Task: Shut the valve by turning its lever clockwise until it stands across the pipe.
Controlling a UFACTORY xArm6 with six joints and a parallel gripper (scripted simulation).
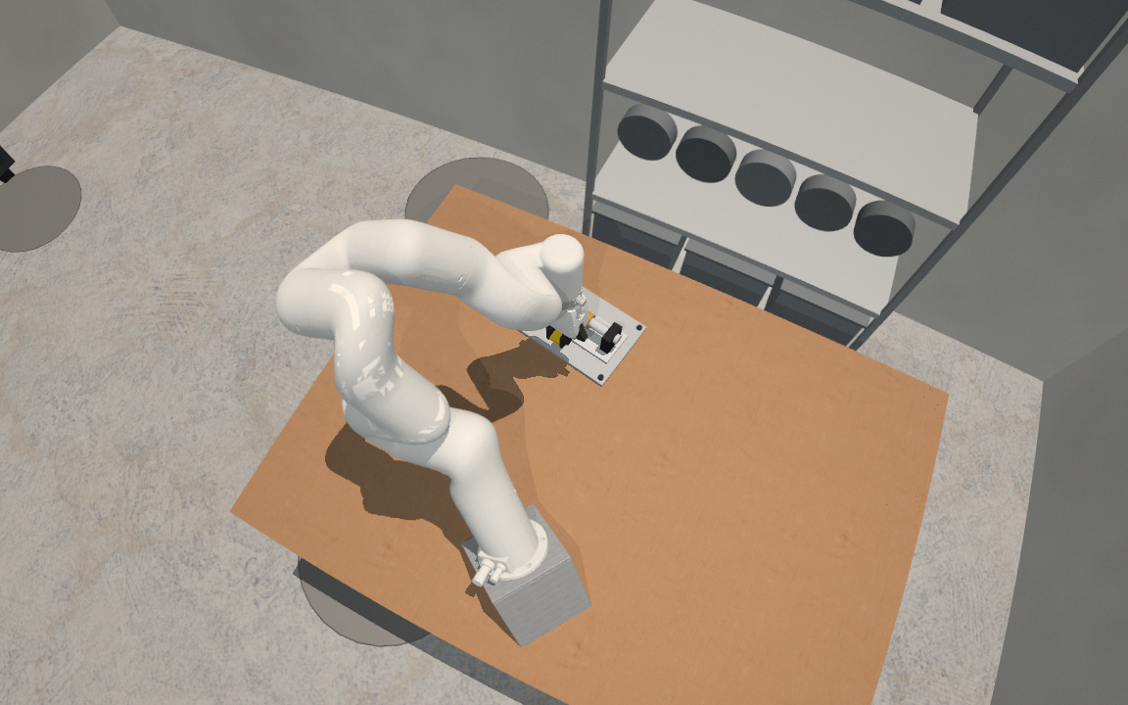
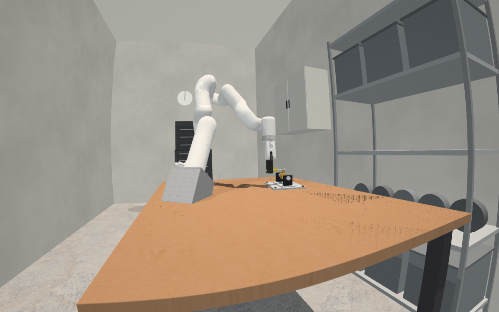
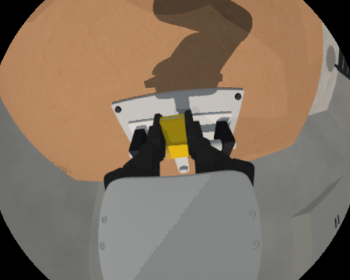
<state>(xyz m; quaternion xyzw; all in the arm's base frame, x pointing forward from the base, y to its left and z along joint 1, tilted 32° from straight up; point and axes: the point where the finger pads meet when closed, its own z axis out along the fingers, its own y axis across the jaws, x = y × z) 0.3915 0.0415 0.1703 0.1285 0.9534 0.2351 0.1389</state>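
Now: the valve lever 50 mm ahead of my hand and 10 mm to the right of it.
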